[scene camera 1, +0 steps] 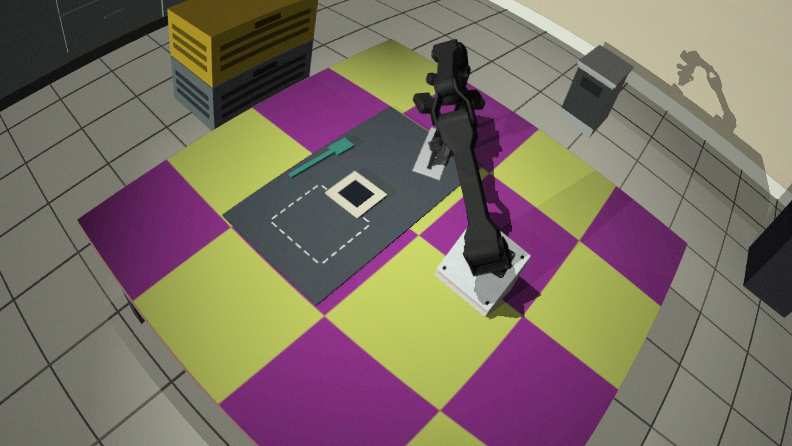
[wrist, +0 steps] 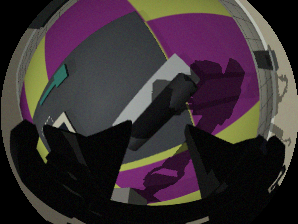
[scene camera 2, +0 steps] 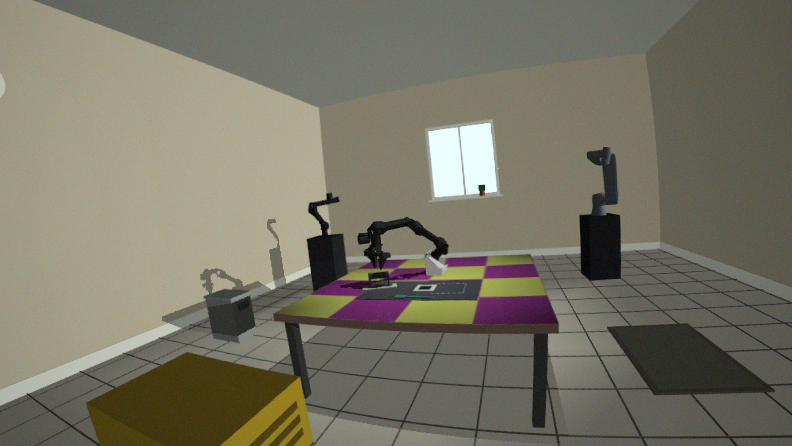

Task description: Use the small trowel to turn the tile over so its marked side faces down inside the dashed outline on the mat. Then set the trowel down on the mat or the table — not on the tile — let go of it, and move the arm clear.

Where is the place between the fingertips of my gripper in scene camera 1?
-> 443, 123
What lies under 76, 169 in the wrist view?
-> My gripper.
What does my gripper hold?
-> Nothing.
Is my gripper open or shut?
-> Open.
